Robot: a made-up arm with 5 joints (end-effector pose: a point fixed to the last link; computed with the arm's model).
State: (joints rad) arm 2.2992 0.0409 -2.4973 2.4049 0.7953
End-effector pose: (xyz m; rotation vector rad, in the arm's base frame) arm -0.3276 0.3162 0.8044 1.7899 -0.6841 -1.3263
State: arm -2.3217 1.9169 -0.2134 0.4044 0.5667
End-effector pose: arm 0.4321 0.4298 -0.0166 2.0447 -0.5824 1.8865
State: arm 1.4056 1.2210 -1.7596 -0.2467 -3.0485
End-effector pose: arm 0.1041 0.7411 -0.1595 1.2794 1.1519 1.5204
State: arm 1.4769 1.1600 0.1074 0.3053 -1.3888
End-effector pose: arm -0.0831 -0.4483 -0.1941 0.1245 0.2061 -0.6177
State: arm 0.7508 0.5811 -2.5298 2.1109 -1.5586
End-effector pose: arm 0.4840 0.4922 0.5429 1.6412 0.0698 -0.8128
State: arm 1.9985 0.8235 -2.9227 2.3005 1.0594
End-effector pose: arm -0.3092 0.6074 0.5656 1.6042 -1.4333 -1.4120
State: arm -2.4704 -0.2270 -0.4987 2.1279 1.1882
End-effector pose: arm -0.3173 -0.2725 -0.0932 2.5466 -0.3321 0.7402
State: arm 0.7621 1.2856 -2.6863 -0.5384 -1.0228
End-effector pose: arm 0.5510 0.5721 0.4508 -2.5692 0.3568 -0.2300
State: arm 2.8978 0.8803 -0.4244 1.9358 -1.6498
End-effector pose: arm 0.1121 -0.0704 -0.2758 -0.7102 -0.2812 0.5664
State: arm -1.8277 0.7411 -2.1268 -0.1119 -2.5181
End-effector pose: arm -0.2093 -0.8384 0.4756 0.4044 -1.8269 -0.4511
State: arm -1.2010 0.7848 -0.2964 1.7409 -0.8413
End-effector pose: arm -0.0367 0.1533 -0.2937 -0.8033 0.4524 -2.9900
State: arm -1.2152 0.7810 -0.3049 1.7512 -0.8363
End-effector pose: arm -0.0321 0.1474 -0.2951 -0.8083 0.4537 -3.0009
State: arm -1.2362 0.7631 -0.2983 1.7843 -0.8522
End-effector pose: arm -0.0273 0.1437 -0.2897 0.7893 -0.4998 2.9767
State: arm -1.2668 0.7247 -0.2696 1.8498 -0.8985
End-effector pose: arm -0.0223 0.1431 -0.2747 0.7417 -0.6113 2.9271
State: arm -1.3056 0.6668 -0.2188 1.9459 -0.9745
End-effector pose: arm -0.0170 0.1450 -0.2503 0.6651 -0.7785 2.8443
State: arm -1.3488 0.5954 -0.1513 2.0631 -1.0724
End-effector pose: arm -0.0113 0.1483 -0.2197 0.5676 -0.9735 2.7240
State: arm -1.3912 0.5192 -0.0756 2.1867 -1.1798
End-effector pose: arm -0.0057 0.1515 -0.1873 0.4638 -1.1624 2.5743
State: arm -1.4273 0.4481 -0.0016 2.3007 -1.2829
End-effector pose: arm -0.0010 0.1542 -0.1577 0.3700 -1.3195 2.4163
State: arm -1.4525 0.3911 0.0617 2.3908 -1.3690
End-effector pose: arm 0.0022 0.1571 -0.1344 0.2989 -1.4328 2.2775
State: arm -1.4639 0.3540 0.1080 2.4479 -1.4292
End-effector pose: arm 0.0032 0.1609 -0.1188 0.2566 -1.5030 2.1809
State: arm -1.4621 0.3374 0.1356 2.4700 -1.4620
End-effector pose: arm 0.0020 0.1660 -0.1107 0.2399 -1.5367 2.1351
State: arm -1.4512 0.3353 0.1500 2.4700 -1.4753
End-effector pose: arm -0.0007 0.1720 -0.1070 0.2412 -1.5507 2.1249
